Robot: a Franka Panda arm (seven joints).
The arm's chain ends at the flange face. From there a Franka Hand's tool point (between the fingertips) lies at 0.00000 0.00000 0.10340 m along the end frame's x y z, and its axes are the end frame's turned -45 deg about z.
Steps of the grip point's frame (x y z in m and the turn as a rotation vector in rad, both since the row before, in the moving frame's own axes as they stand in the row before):
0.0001 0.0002 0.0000 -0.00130 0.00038 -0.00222
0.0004 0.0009 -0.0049 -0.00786 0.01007 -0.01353
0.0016 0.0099 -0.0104 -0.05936 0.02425 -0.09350
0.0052 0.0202 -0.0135 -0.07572 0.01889 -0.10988
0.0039 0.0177 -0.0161 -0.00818 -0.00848 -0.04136
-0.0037 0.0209 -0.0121 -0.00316 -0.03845 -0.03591
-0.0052 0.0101 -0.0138 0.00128 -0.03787 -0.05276
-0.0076 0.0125 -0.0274 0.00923 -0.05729 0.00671
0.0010 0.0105 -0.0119 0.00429 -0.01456 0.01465
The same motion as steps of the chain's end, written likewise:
0.0001 0.0000 0.0000 -0.00065 0.00119 -0.00222
-0.0004 0.0005 -0.0049 0.00156 0.01268 -0.01353
0.0019 0.0036 -0.0102 -0.02483 0.05912 -0.09350
0.0108 0.0068 -0.0132 -0.04018 0.06690 -0.10988
0.0153 0.0085 -0.0161 -0.01178 -0.00021 -0.04136
0.0147 0.0143 -0.0120 -0.02942 -0.02495 -0.03591
0.0063 0.0081 -0.0137 -0.02587 -0.02768 -0.05276
0.0083 0.0107 -0.0272 -0.03398 -0.04704 0.00671
0.0095 0.0060 -0.0119 -0.00726 -0.01333 0.01465

